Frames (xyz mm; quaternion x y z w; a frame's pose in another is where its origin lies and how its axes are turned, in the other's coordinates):
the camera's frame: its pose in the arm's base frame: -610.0 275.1 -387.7 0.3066 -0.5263 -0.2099 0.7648
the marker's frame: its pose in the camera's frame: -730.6 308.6 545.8 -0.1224 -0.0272 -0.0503 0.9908
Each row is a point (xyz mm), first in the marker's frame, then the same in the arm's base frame.
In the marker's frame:
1: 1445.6 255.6 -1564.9
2: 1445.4 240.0 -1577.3
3: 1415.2 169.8 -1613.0
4: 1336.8 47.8 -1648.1
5: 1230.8 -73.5 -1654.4
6: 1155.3 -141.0 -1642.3
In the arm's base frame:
1: 549.0 20.2 -64.0
2: 556.3 10.0 -79.5
3: 561.9 -15.2 -159.8
4: 539.4 -41.4 -304.9
5: 482.5 -48.1 -455.6
6: 431.6 -40.5 -543.7

